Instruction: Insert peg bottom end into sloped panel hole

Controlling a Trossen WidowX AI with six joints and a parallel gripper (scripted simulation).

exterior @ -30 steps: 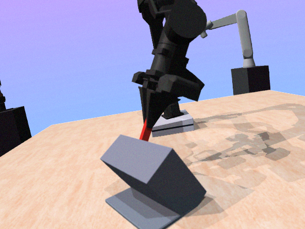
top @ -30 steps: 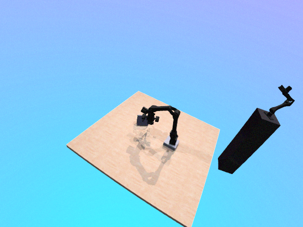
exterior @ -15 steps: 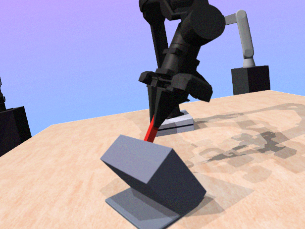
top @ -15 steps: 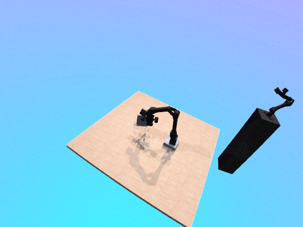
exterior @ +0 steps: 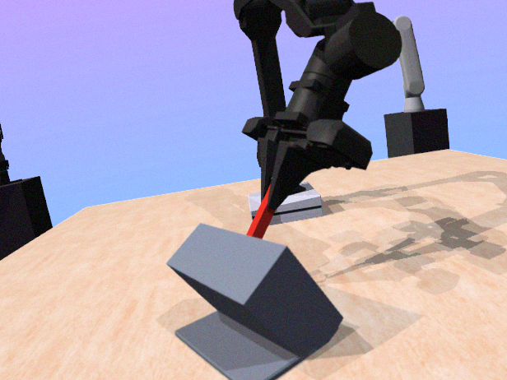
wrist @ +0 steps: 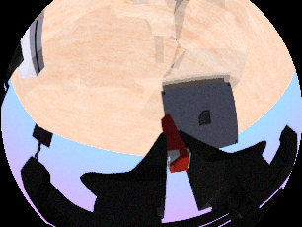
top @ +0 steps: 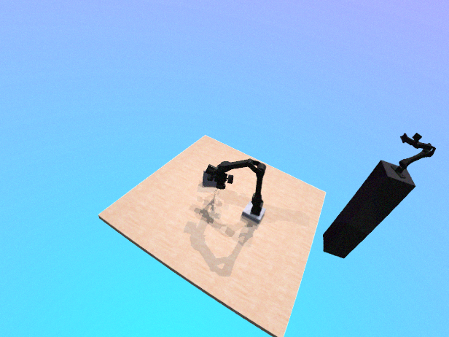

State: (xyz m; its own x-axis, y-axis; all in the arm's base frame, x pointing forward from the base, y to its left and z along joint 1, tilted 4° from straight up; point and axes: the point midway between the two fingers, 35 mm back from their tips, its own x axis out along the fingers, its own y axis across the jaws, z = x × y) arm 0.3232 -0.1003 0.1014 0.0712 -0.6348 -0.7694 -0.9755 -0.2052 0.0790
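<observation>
Now: gripper tip 80 mm short of the grey sloped panel, 60 mm above it and 50 mm to the left of it. Round my gripper tip: red peg (10 mm to the left, 10 mm above).
</observation>
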